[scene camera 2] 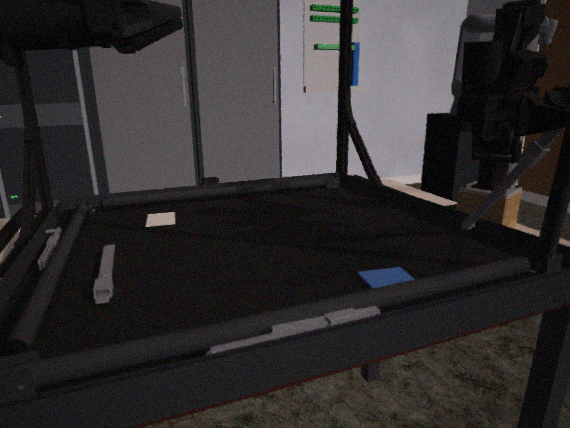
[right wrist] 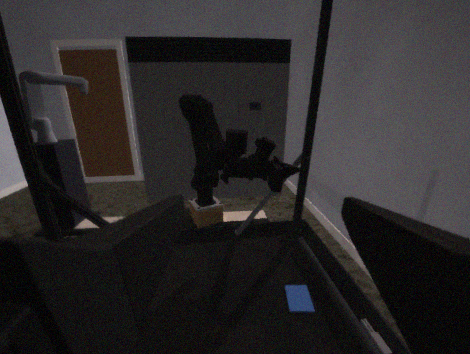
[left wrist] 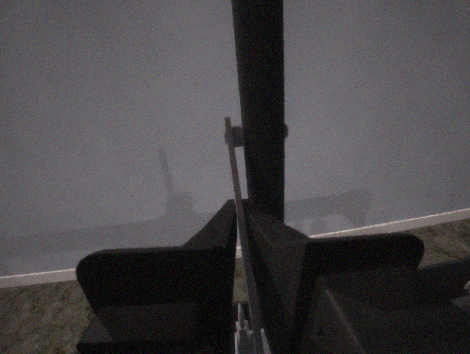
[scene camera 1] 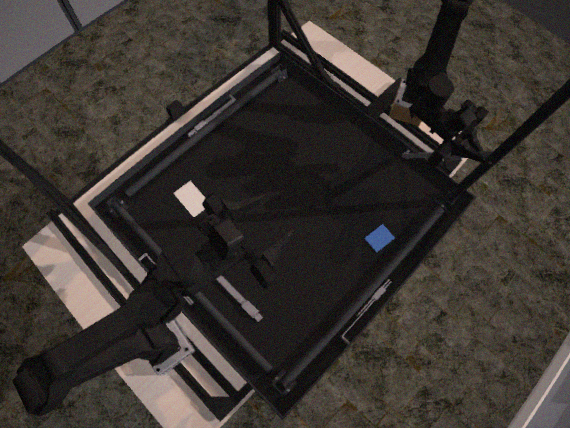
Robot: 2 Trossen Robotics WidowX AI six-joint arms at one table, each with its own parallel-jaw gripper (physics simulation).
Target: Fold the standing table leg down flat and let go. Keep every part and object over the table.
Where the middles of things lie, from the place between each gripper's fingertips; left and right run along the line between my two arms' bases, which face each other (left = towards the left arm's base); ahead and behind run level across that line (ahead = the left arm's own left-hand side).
Scene:
I see my right gripper 34 cm above the blue square (scene camera 2: 382, 277), 23 cm to the right of it and 15 cm short of it.
Right now the blue square is 80 mm behind my left hand, 240 mm to the right of it and 210 mm below it.

